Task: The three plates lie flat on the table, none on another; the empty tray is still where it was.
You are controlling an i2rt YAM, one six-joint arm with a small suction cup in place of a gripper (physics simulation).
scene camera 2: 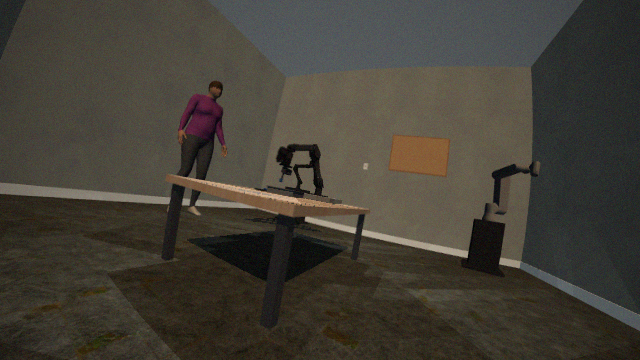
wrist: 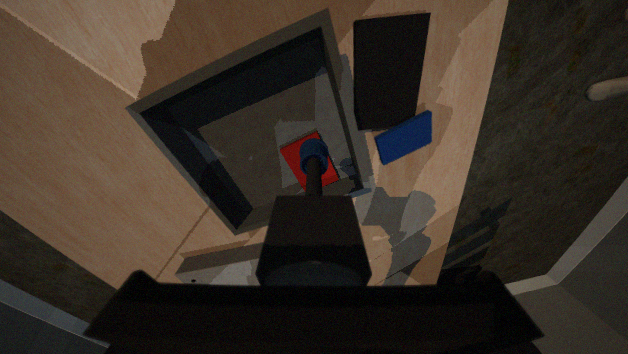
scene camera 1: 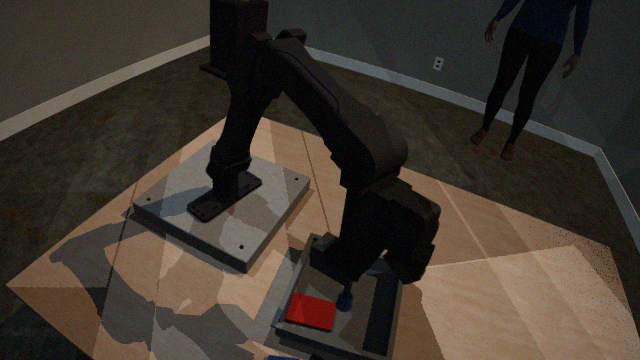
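Where they show: hand, tool point: [scene camera 2: 280,181] [wrist: 314,151] [scene camera 1: 343,305]; arm's base, link origin: [scene camera 2: 317,195] [scene camera 1: 226,195].
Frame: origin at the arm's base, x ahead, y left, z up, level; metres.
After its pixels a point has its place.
The suction cup [scene camera 1: 344,301] [scene camera 2: 281,179] [wrist: 314,157] is blue and hangs above the grey tray [scene camera 1: 377,320] @(x 0.459, y -0.024, z -0.040 m) [wrist: 235,80] @(x 0.467, y 0.000, z -0.040 m), apart from the red plate, with nothing on it; I count it as open. The red plate [scene camera 1: 311,312] @(x 0.343, y -0.100, z -0.031 m) [wrist: 296,156] @(x 0.359, y -0.074, z -0.031 m) lies flat inside the tray on its floor, near one corner; the cup hides part of it in the wrist view. A blue plate [wrist: 404,137] @(x 0.385, y -0.242, z -0.026 m) is outside the tray on the table, close to one corner of a larger black plate [wrist: 390,70] @(x 0.474, y -0.205, z -0.033 m). Whether those two touch or overlap is not clear.
The arm's base stands on a grey slab [scene camera 1: 270,200] @(x 0.090, y 0.066, z 0.000 m) on the wooden table [scene camera 1: 500,300] @(x 0.689, y 0.208, z -0.043 m) [scene camera 2: 235,192] @(x 1.075, y 0.394, z -0.048 m). A table edge runs past the blue and black plates in the wrist view. A person [scene camera 2: 202,122] stands behind the table. Another arm on a dark pedestal [scene camera 2: 486,245] stands at the right.
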